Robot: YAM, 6 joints.
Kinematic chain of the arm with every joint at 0, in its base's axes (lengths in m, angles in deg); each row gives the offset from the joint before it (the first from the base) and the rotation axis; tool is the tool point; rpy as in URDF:
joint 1: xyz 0 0 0.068 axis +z
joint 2: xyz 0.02 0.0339 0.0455 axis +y
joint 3: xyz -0.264 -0.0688 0 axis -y
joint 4: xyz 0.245 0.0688 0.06 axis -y
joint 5: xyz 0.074 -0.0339 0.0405 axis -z
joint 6: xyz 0.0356 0 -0.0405 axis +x
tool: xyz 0 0 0 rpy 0 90 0
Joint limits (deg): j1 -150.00..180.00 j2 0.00..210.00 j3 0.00..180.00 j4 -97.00..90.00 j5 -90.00..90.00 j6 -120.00..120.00
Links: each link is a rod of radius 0.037 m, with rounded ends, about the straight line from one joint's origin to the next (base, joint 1, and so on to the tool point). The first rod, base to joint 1, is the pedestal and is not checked.
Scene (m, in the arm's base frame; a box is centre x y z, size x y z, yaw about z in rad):
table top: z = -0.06
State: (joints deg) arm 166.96 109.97 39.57 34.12 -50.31 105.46
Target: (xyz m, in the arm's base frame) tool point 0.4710 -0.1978 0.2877
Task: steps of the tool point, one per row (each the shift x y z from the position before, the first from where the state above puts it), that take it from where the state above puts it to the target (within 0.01 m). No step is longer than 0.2 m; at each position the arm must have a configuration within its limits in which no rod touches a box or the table.
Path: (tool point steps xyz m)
1: -0.0274 0.0115 0.1308
2: 0.0303 -0.0027 0.1421
3: 0.0889 -0.0199 0.1263
4: 0.1369 -0.0367 0.0853
5: 0.1648 -0.0496 0.0251
6: 0.1667 -0.0554 -0.0440
7: 0.1416 -0.0523 -0.1099
8: 0.0938 -0.0398 -0.1617

